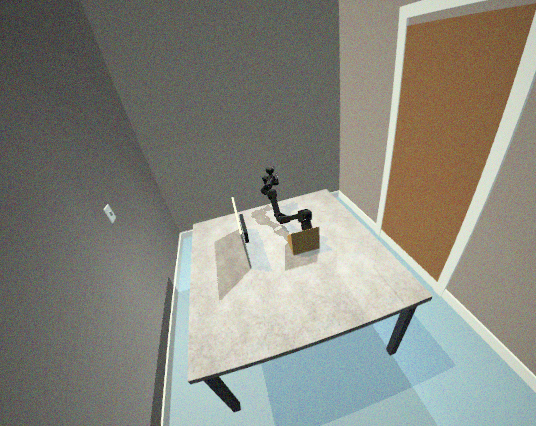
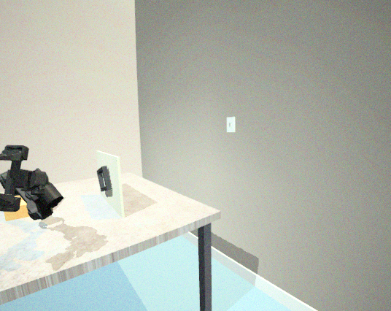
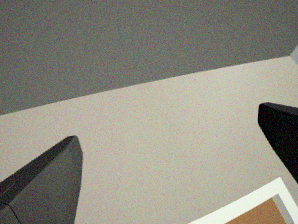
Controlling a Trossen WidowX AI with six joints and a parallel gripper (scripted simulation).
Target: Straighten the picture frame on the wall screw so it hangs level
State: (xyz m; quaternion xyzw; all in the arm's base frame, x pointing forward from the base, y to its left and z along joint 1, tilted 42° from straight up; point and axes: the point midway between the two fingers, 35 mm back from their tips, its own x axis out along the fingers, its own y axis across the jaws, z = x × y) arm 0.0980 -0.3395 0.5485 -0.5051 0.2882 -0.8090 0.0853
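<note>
My gripper tip is now 52 cm to the right of the picture frame, 34 cm short of it and 17 cm above it. From my gripper tip the other things lie so: wall panel 53 cm to the left, 35 cm ahead, 17 cm below.
</note>
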